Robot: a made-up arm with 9 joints. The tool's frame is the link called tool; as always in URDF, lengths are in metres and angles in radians. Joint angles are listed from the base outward.
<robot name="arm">
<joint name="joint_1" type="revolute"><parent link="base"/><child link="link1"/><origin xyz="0 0 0.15" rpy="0 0 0"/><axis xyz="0 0 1"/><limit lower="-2.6" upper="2.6"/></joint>
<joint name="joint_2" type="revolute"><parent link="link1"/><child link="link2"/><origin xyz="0.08 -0.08 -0.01" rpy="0 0 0"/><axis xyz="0 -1 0"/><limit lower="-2.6" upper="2.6"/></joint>
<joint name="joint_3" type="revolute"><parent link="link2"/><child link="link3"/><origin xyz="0.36 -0.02 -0.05" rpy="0 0 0"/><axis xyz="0 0 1"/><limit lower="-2.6" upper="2.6"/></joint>
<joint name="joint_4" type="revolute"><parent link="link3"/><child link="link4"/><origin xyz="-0.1 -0.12 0.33" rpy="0 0 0"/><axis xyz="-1 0 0"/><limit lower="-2.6" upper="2.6"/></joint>
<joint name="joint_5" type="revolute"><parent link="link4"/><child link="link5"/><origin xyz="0.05 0.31 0.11" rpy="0 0 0"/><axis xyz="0 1 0"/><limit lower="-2.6" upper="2.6"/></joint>
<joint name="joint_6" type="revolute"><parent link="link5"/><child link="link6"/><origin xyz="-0.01 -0.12 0.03" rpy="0 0 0"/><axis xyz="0 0 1"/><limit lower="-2.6" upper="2.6"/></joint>
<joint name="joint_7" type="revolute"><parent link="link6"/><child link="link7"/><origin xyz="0.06 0.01 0.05" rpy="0 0 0"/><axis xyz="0 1 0"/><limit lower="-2.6" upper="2.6"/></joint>
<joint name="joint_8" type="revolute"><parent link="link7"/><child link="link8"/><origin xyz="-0.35 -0.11 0.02" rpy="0 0 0"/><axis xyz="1 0 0"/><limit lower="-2.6" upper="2.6"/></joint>
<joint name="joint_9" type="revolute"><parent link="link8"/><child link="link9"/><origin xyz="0.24 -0.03 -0.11" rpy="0 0 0"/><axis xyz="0 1 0"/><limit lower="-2.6" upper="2.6"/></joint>
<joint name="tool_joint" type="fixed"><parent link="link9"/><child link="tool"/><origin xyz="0.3 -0.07 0.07" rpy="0 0 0"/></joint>
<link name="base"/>
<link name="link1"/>
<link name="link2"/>
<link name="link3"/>
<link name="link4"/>
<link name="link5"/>
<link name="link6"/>
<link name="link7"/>
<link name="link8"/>
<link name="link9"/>
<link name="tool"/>
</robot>
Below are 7 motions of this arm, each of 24 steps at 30 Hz.
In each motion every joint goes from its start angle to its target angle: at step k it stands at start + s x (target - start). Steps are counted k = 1, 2, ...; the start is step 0. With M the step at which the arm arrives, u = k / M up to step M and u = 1 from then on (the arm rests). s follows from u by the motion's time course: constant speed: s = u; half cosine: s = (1 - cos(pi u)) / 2; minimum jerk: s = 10 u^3 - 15 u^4 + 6 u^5.
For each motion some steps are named. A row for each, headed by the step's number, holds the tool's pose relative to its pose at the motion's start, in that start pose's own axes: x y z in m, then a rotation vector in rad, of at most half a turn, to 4 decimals.
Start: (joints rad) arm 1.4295 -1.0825 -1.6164 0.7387 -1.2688 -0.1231 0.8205 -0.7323 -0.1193
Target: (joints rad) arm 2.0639 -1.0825 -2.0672 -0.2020 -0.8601 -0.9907 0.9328 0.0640 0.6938
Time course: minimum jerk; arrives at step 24
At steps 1, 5, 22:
1: -0.0003 -0.0003 -0.0004 0.0013 0.0013 -0.0008
5: -0.0278 -0.0247 -0.0387 0.1296 0.1212 -0.0760
22: -0.4067 0.2519 0.0008 2.7081 0.7361 -0.3364

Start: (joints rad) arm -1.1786 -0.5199 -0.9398 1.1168 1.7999 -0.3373 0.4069 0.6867 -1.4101
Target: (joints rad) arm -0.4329 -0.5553 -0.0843 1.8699 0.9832 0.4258 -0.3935 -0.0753 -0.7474
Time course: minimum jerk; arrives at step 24
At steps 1, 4, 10, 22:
1: -0.0004 -0.0002 0.0001 0.0012 -0.0012 0.0003
4: -0.0231 -0.0123 0.0040 0.0636 -0.0619 0.0154
10: -0.2310 -0.0821 0.0225 0.4368 -0.7287 0.2248
22: -0.7179 -0.0709 -0.1109 -0.0771 -2.4177 0.2580

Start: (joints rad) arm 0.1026 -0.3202 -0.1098 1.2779 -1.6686 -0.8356 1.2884 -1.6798 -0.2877
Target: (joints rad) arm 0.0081 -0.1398 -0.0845 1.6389 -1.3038 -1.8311 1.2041 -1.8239 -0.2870
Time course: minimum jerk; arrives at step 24
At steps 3, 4, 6, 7, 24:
3: -0.0019 0.0014 -0.0032 0.0065 0.0088 -0.0001
4: -0.0043 0.0031 -0.0070 0.0143 0.0196 -0.0003
6: -0.0131 0.0090 -0.0203 0.0411 0.0583 -0.0018
7: -0.0199 0.0133 -0.0297 0.0597 0.0868 -0.0037
24: -0.1950 0.0904 -0.1501 0.3189 0.6653 -0.1698

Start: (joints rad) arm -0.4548 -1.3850 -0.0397 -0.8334 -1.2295 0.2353 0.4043 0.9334 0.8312
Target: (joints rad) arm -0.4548 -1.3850 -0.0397 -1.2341 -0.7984 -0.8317 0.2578 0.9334 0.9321
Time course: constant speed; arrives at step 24
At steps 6, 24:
6: -0.0133 -0.0177 0.0379 0.3003 -0.1870 -0.0249
24: -0.0884 -0.1161 0.0758 1.1546 -0.7087 -0.2704

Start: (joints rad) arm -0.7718 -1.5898 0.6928 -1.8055 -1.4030 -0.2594 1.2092 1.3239 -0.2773
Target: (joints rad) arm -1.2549 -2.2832 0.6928 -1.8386 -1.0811 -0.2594 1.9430 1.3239 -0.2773
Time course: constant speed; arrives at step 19
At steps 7, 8, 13, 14, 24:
7: 0.0602 0.0551 0.1294 0.1845 -0.0207 -0.4687
8: 0.0677 0.0602 0.1482 0.2140 -0.0155 -0.5372
13: 0.1014 0.0775 0.2429 0.3713 0.0409 -0.8815
14: 0.1077 0.0796 0.2619 0.4048 0.0583 -0.9500
24: 0.1382 0.0833 0.3577 0.5813 0.1754 -1.2871

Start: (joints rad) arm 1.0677 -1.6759 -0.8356 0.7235 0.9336 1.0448 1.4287 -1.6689 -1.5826
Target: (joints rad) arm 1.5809 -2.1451 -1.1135 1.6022 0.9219 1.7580 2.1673 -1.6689 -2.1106
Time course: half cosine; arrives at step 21
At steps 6, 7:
6: -0.0393 -0.1372 -0.0529 0.2639 -0.0899 -0.1512
7: -0.0619 -0.1784 -0.0746 0.3466 -0.1293 -0.2086

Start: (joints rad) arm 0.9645 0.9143 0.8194 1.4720 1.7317 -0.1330 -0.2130 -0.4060 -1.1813
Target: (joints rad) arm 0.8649 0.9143 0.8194 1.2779 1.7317 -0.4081 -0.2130 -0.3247 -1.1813
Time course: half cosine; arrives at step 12
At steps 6, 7, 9, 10, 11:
6: -0.0115 -0.0097 0.0085 -0.0494 0.0479 -0.0042
7: -0.0144 -0.0124 0.0108 -0.0625 0.0595 -0.0053
9: -0.0190 -0.0172 0.0150 -0.0857 0.0789 -0.0073
10: -0.0206 -0.0190 0.0165 -0.0940 0.0856 -0.0079
11: -0.0216 -0.0201 0.0175 -0.0992 0.0897 -0.0084

